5 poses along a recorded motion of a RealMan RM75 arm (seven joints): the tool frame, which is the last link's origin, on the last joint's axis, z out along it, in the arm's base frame.
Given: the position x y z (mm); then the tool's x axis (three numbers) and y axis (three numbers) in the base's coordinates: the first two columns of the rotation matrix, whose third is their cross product.
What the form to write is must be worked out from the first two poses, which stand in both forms.
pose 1, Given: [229 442 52 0.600 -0.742 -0.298 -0.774 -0.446 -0.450]
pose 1, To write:
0.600 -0.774 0.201 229
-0.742 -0.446 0.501 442
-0.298 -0.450 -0.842 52
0 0 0 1

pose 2, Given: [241 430 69 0.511 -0.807 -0.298 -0.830 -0.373 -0.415]
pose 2, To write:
0.511 -0.830 0.224 241
-0.807 -0.373 0.459 430
-0.298 -0.415 -0.860 69
0 0 0 1

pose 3, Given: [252 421 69 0.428 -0.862 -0.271 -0.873 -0.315 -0.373]
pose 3, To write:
0.428 -0.873 0.236 252
-0.862 -0.315 0.396 421
-0.271 -0.373 -0.887 69
0 0 0 1

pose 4, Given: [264 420 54 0.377 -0.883 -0.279 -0.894 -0.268 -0.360]
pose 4, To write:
0.377 -0.894 0.243 264
-0.883 -0.268 0.385 420
-0.279 -0.360 -0.890 54
0 0 0 1

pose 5, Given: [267 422 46 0.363 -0.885 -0.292 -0.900 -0.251 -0.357]
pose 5, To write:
0.363 -0.900 0.243 267
-0.885 -0.251 0.392 422
-0.292 -0.357 -0.888 46
0 0 0 1

